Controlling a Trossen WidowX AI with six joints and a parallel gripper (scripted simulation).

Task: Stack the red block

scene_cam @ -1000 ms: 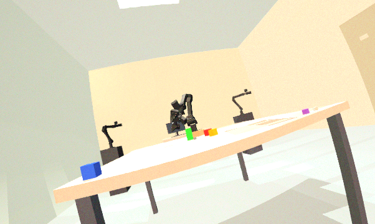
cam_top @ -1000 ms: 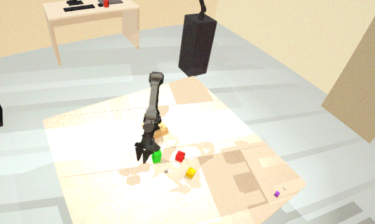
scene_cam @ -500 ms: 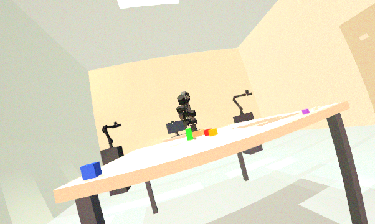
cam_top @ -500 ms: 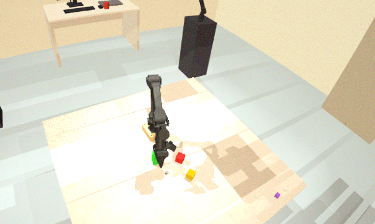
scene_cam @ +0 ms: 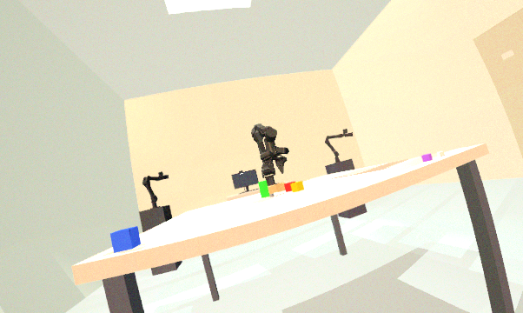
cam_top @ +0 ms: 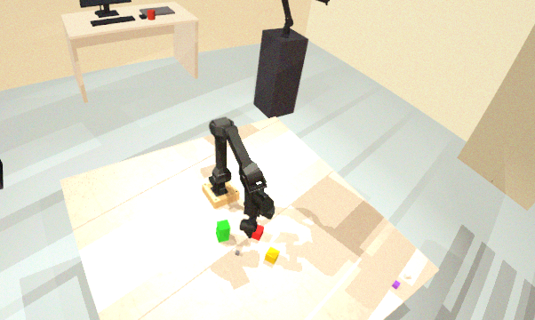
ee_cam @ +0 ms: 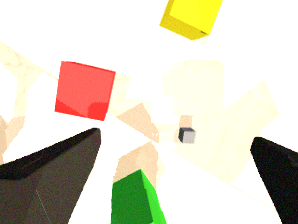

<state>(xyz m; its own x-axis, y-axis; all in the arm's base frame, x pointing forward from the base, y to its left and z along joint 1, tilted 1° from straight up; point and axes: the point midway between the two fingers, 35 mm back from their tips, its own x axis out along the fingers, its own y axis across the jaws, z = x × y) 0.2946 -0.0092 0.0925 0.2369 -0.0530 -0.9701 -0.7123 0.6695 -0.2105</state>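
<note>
The red block lies 90 mm below my gripper tip, 60 mm to the left of it and 40 mm behind it. Also, from my gripper tip: yellow block 90 mm below, 90 mm ahead, 50 mm to the left; small purple block 470 mm ahead, 420 mm to the left, 100 mm below; blue block 540 mm to the right, 490 mm ahead, 90 mm below.
</note>
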